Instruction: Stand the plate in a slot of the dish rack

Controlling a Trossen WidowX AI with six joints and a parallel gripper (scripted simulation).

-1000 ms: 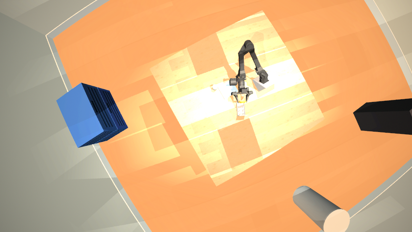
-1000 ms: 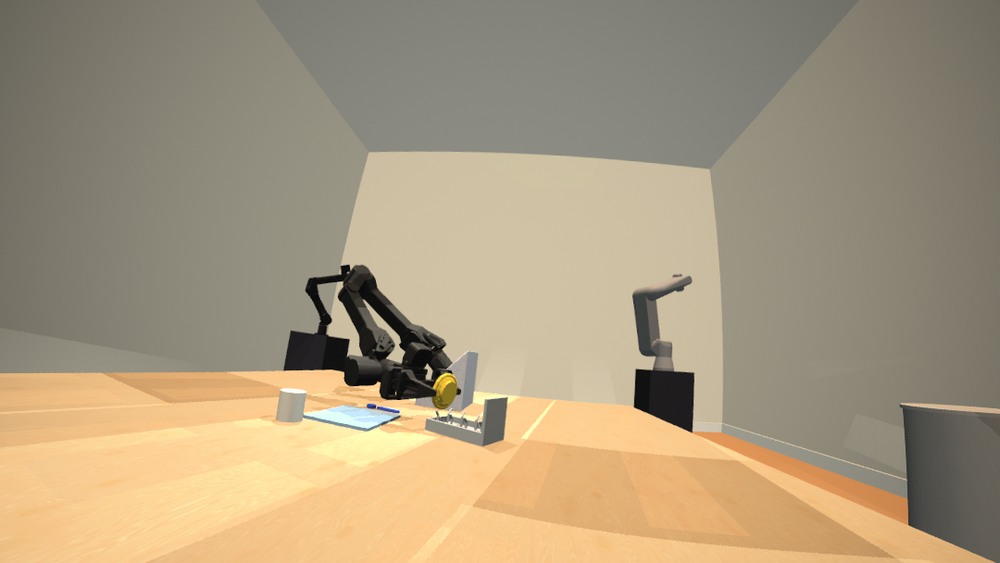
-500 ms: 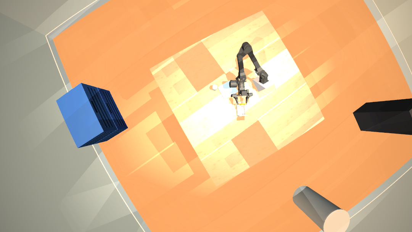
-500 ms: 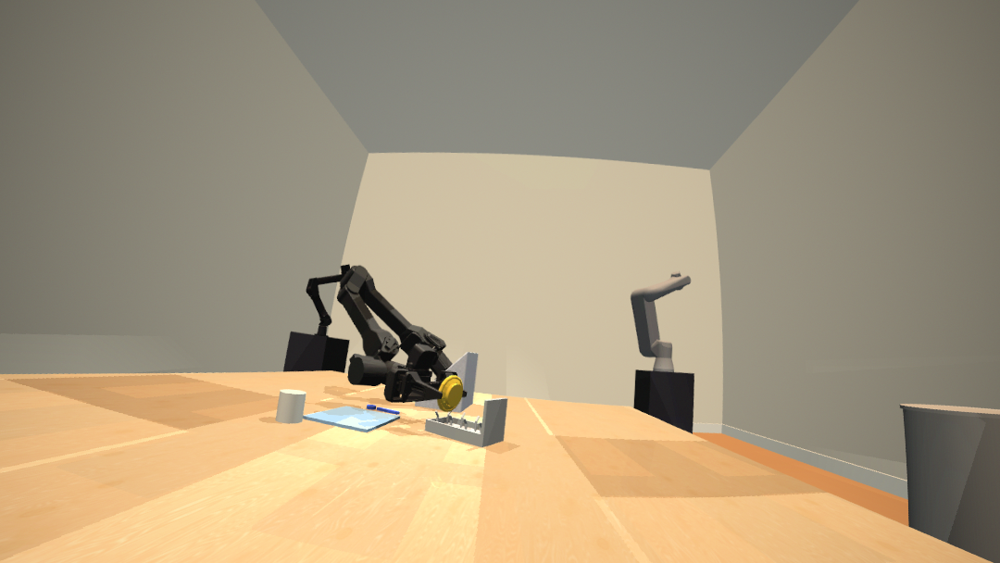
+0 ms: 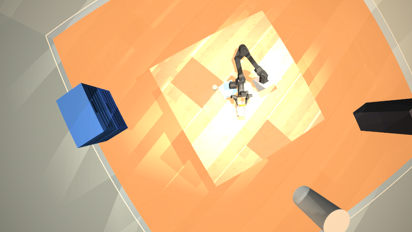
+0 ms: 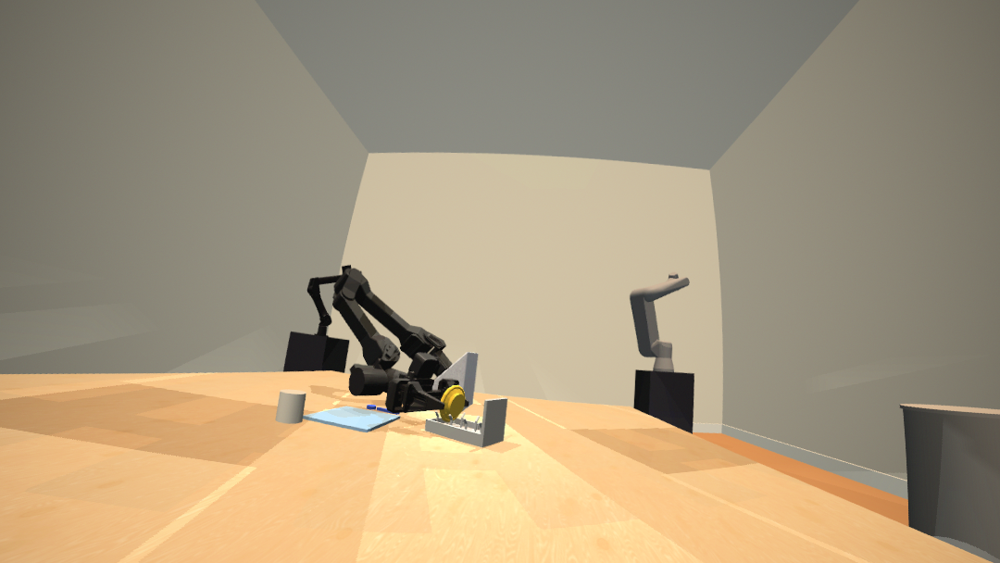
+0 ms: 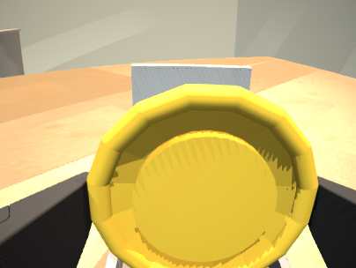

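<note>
Now: the yellow plate 10 mm to the right of my gripper tip. The rest, counted from my gripper tip: grey dish rack: 10 mm ahead, 20 mm to the left, 30 mm below; then light blue mat: 20 mm ahead, 190 mm to the right, 50 mm below.
</note>
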